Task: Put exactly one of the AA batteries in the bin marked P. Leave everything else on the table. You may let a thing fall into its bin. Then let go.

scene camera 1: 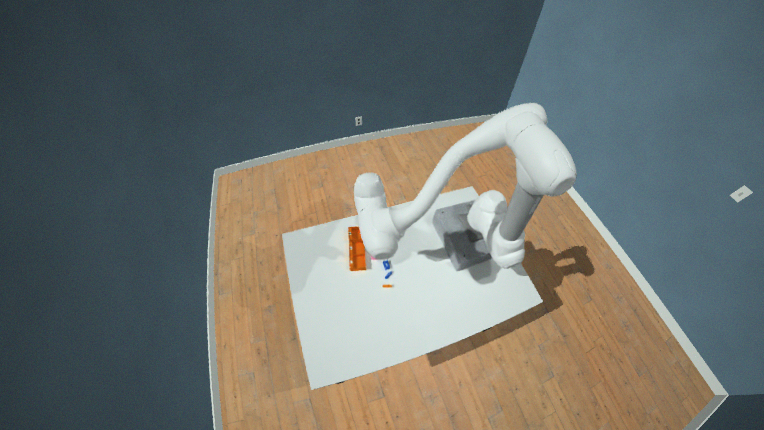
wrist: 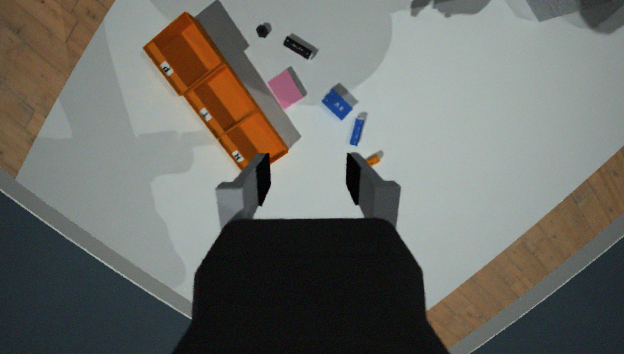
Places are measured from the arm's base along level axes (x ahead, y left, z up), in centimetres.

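Pixels of known places: gripper, fingertip midpoint: (wrist: 308,168); arm's base, link origin: (scene camera 1: 477,225).
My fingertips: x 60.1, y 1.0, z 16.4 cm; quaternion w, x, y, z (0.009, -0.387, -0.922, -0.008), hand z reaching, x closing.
For each thing: its top centre in the pictures, then the offset to it from my fingertips. "*": a spot on its surface instead. Level surfaces: height alone.
- bin marked P, surface spot: (wrist: 166,68) * dz -23.9, dx +8.0, dy -21.0 cm
- orange three-part tray, top centre: (wrist: 217,103) (scene camera 1: 356,246) dz -23.5, dx +6.6, dy -12.1 cm
- marked T, surface spot: (wrist: 205,114) * dz -25.4, dx +9.8, dy -12.8 cm
- H, top centre: (wrist: 237,156) dz -25.4, dx +11.6, dy -4.6 cm
- pink block, top centre: (wrist: 285,90) dz -27.2, dx -1.8, dy -6.1 cm
- blue block, top centre: (wrist: 336,104) (scene camera 1: 386,264) dz -26.4, dx -6.1, dy +1.5 cm
- small dark nut-like piece, top centre: (wrist: 261,30) dz -27.3, dx -5.9, dy -14.9 cm
- table, surface height: dz -28.2 cm
Three battery-shaped cylinders lie apart on the white table: a black one (wrist: 298,47), a blue one (scene camera 1: 388,275) (wrist: 356,131) and an orange one (scene camera 1: 387,285) (wrist: 373,160). In the wrist view, the right finger partly covers the orange one. The bin marked P (wrist: 166,68) is the upper-left compartment of an orange three-part tray (scene camera 1: 350,256) (wrist: 287,150); no battery shows in its visible part. My gripper (wrist: 308,168) is open and empty, high above the table beyond the tray's H end in the wrist view. The arm hides it in the scene view.
The other compartments are marked T (wrist: 205,114) and H (wrist: 237,156). A pink block (wrist: 285,89), a blue block (scene camera 1: 386,264) (wrist: 337,104) with lettering and a small dark nut-like piece (wrist: 262,31) lie beside the tray. The grey robot base (scene camera 1: 458,243) stands on the table (scene camera 1: 347,331).
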